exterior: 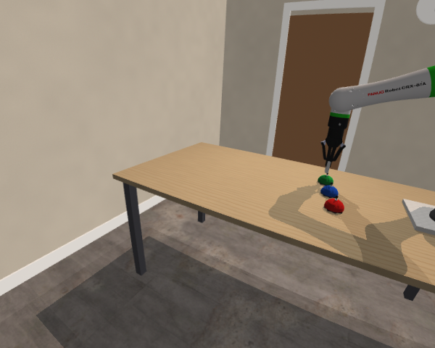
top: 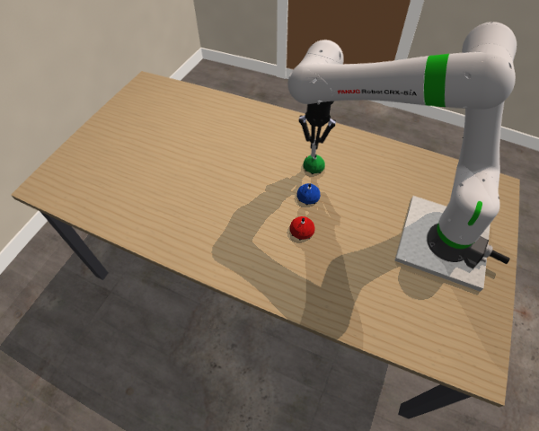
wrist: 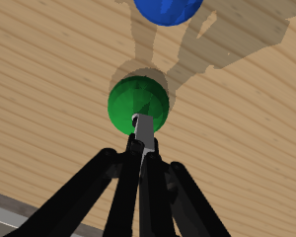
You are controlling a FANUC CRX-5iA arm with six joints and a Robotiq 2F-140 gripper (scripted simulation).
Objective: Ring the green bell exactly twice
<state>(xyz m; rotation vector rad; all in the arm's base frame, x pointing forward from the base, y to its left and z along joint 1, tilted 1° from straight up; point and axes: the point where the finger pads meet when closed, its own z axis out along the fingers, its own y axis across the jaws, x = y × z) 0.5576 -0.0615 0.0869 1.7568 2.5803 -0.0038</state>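
My gripper is now 60 mm above the green bell and 10 mm past it. From my hand the other things lie so: red bell (270 mm to the left, 120 mm behind, 60 mm below); then blue bell (130 mm to the left, 60 mm below, 60 mm behind).
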